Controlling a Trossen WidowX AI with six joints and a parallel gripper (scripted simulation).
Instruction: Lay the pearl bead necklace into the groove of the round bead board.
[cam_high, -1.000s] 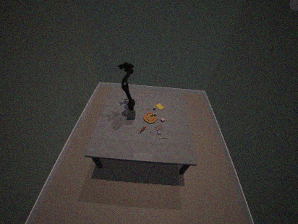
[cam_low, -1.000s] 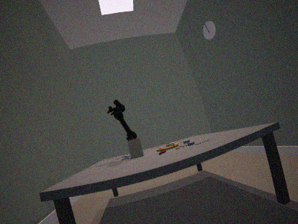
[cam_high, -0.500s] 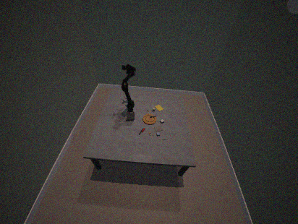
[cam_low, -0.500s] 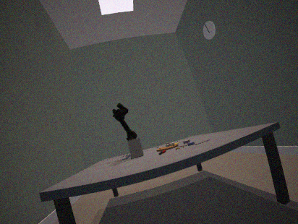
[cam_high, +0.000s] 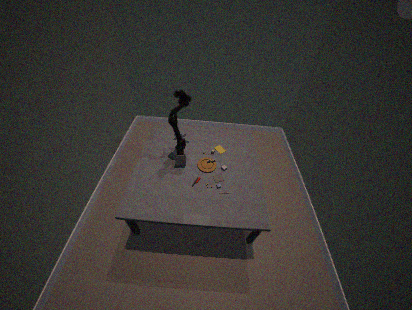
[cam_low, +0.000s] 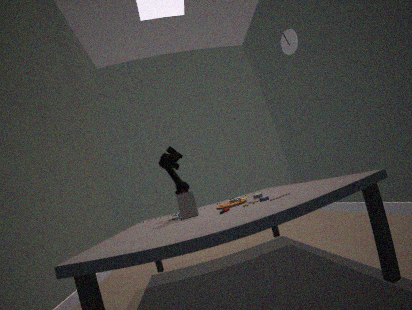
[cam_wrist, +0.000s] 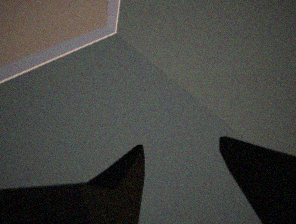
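My gripper tip is now 57 cm short of the yellow object, 45 cm above it and 27 cm to the left of it. The rest, counted from my gripper tip: red tool: 76 cm to the right, 45 cm below, 38 cm ahead; then bluish piece: 78 cm to the right, 60 cm ahead, 44 cm below; then grey flat piece: 68 cm to the right, 59 cm ahead, 45 cm below.
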